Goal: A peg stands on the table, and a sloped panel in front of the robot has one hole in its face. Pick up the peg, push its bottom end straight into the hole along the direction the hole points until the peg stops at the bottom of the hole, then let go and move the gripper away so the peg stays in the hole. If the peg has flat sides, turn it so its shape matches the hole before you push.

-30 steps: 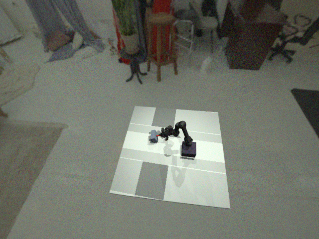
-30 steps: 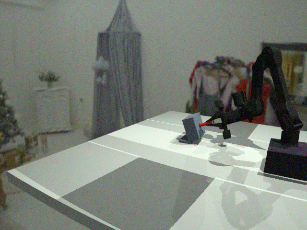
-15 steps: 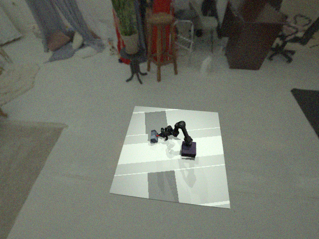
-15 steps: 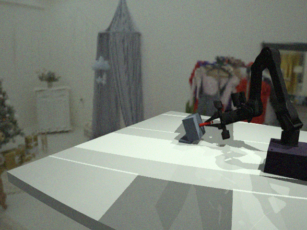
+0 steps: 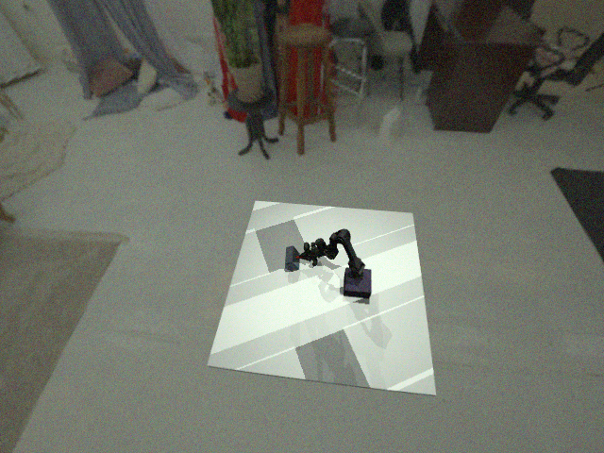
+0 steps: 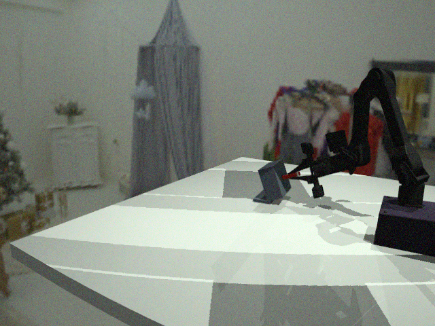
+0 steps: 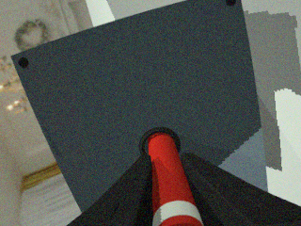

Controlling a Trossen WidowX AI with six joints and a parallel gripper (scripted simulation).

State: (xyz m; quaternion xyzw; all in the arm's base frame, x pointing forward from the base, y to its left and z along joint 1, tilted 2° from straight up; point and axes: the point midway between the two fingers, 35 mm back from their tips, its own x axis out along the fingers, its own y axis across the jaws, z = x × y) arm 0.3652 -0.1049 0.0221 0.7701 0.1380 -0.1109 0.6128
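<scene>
Now: gripper tip 5 cm short of the sloped panel, 1 cm to the right of it and 2 cm above it. From my gripper tip the other things lie so: red peg: 2 cm behind, 1 cm above.
</scene>
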